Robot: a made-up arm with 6 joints.
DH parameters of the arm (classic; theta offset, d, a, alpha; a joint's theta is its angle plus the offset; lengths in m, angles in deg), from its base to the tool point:
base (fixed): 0 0.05 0 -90
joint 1: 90 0.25 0.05 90
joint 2: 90 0.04 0.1 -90
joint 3: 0 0.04 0.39 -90
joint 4: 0 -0.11 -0.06 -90
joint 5: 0 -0.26 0.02 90
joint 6: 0 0.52 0.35 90
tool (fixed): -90 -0.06 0 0
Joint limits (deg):
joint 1: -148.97..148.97
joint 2: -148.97..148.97
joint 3: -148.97..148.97
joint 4: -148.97..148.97
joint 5: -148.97..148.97
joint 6: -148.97..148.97
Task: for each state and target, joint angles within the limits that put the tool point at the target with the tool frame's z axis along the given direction. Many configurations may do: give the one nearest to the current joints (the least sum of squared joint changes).
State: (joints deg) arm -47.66 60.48 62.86 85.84 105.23 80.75
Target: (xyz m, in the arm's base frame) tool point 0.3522 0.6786 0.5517 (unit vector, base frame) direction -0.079 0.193 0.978
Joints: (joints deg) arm -24.21 52.05 17.79 106.14 136.18 55.73
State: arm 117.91 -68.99 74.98 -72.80 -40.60 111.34
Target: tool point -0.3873 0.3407 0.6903 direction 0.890 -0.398 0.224
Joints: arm 119.31 -21.46 56.98 -89.14 -60.93 100.79
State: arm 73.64 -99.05 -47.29 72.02 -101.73 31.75
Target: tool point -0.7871 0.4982 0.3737 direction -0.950 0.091 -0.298
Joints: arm 112.61 -126.95 -35.34 56.96 -91.01 -11.63
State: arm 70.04 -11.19 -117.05 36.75 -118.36 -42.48
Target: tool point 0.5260 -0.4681 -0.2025 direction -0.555 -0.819 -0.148
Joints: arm 91.51 28.75 -129.39 54.10 -127.93 -56.32
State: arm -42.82 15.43 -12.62 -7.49 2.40 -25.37
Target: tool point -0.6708 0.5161 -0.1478 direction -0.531 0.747 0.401
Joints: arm -21.62 -21.22 36.77 38.53 -29.64 -1.92
